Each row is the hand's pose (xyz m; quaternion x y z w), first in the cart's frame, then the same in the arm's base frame.
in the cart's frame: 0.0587 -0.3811 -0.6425 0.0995 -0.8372 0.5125 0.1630
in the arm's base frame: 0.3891 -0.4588 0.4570 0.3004 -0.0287 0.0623 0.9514
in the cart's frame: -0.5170 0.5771 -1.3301 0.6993 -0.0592 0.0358 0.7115
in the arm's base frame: 0.5087 0.8073 0.7812 0.1294 0.4972 -0.8062 0.2933
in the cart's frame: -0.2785 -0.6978 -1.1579 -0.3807 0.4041 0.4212 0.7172
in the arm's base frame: 0.4442 -0.4471 1.1473 -0.3369 -0.8933 -0.2615 0.1421
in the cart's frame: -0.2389 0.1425 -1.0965 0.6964 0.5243 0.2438 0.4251
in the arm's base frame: 0.4013 0.2591 0.6881 -0.4815 -0.3866 0.7364 0.2765
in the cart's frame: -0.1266 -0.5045 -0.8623 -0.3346 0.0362 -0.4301 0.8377
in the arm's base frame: 0.4482 -0.4325 0.7631 -0.5460 0.8366 0.0161 0.0416
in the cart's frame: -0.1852 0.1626 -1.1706 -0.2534 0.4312 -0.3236 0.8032
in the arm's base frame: 0.3173 0.2914 0.7141 0.3332 -0.8896 0.0595 0.3067
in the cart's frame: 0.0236 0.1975 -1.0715 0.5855 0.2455 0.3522 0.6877
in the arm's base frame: 0.1826 0.2279 0.5339 0.4710 0.6005 -0.6430 0.0643
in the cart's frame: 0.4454 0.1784 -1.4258 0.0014 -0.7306 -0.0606 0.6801
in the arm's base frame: -0.3574 0.2368 0.6441 -0.2803 0.4576 -0.1108 0.8365
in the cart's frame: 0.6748 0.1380 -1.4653 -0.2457 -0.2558 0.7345 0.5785
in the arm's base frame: -0.5745 0.1555 0.5987 0.5243 0.5992 0.2967 0.5273
